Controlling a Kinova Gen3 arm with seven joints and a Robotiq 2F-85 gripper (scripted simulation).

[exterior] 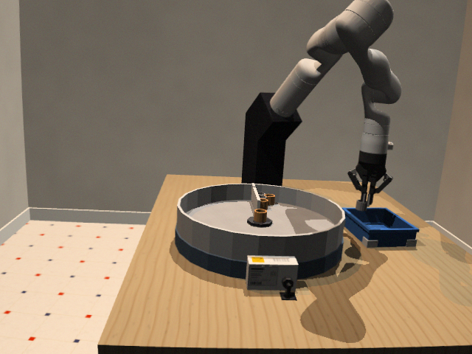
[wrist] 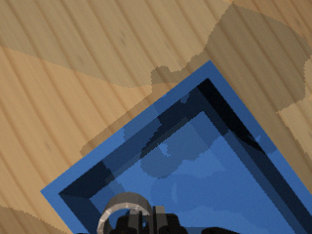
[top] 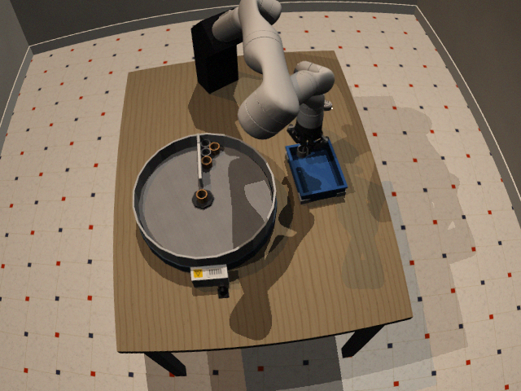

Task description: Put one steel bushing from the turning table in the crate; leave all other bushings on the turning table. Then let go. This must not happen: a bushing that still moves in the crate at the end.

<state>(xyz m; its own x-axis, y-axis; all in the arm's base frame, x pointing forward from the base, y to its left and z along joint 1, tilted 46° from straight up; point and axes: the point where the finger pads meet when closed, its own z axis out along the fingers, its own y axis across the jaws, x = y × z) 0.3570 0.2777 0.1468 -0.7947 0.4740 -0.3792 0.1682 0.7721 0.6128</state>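
My hand is 3 cm short of the blue crate, 4 cm to the right of it and 7 cm above it. Also, from my hand: turning table (21 cm ahead, 27 cm to the right, 4 cm below).
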